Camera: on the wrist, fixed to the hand. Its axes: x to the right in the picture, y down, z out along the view.
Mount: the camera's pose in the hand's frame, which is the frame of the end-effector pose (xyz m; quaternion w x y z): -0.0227 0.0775 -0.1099 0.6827 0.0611 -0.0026 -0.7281
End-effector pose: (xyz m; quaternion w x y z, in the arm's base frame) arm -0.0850 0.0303 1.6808 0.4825 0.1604 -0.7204 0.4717
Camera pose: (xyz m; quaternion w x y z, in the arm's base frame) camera -0.0675 0.1559 1.6307 0.6612 0.6647 -0.3475 0.0143
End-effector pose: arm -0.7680 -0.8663 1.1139 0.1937 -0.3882 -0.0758 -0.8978
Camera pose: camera -0.7957 -0.9620 1.0208 0.4979 0.2003 0.3898 0.7483
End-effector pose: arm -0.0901 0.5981 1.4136 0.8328 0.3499 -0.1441 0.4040
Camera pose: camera -0.1691 0.6952 1.3595 0.8410 0.3957 0.1789 -0.3227
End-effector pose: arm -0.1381 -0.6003 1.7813 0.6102 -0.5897 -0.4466 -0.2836
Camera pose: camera -0.0573 -0.7002 1.7356 0.2450 -0.0409 -0.7532 -0.6091
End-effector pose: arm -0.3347 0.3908 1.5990 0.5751 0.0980 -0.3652 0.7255
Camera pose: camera -0.3671 0.4385 1.4754 0.9139 0.3698 -0.1351 0.0986
